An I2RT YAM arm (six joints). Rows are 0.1 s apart.
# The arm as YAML. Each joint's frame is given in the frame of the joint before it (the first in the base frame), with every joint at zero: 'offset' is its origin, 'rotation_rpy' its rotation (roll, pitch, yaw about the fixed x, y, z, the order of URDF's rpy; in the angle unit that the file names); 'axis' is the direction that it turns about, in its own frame. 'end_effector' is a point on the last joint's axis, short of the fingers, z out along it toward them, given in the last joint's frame.
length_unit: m
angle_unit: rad
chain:
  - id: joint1
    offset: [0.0, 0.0, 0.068]
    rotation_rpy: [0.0, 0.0, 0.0]
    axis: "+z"
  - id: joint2
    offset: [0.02, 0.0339, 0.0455]
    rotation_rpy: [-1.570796, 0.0, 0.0]
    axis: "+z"
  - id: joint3
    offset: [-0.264, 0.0, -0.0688]
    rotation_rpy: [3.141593, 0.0, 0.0]
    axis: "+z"
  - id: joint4
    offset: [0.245, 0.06, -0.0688]
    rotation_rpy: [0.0, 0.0, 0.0]
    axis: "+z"
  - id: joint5
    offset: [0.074, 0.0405, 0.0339]
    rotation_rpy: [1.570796, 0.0, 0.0]
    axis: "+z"
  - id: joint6
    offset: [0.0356, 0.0, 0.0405]
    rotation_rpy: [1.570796, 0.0, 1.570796]
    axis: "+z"
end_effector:
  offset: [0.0, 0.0, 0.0]
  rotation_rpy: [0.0, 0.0, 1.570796]
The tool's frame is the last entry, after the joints.
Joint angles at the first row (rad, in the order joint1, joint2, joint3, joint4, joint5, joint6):
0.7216, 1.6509, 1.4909, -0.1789, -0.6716, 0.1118
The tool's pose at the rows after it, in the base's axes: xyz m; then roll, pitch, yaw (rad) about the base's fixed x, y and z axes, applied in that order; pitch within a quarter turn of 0, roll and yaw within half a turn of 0:
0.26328 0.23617 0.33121 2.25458 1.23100 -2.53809
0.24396 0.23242 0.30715 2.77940 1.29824 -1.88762
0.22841 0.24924 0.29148 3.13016 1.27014 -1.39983
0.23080 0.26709 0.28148 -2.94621 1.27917 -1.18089
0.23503 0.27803 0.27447 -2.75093 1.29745 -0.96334
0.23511 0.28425 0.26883 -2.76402 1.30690 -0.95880
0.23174 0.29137 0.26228 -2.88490 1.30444 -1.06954
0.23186 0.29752 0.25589 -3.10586 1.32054 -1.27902
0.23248 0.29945 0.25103 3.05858 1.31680 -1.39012
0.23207 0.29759 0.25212 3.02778 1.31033 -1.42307
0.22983 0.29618 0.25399 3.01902 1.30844 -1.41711
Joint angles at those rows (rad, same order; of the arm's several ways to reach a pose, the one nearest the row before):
0.6564, 1.5255, 1.2248, -0.0191, -0.8370, 0.0263
0.6779, 1.4866, 1.1264, -0.0607, -0.9072, -0.2404
0.7437, 1.5156, 1.1250, -0.1372, -0.9422, -0.4371
0.7778, 1.5724, 1.1267, -0.0394, -0.9212, -0.4556
0.7901, 1.6178, 1.1268, 0.0553, -0.9380, -0.4655
0.8013, 1.6421, 1.1264, 0.0873, -0.9475, -0.4544
0.8218, 1.6617, 1.1268, 0.0907, -0.9367, -0.4353
0.8321, 1.6881, 1.1268, 0.1235, -0.9474, -0.3723
0.8339, 1.7024, 1.1262, 0.1277, -0.9551, -0.3528
0.8314, 1.6951, 1.1260, 0.1106, -0.9544, -0.3526
0.8327, 1.6855, 1.1263, 0.0892, -0.9662, -0.3630

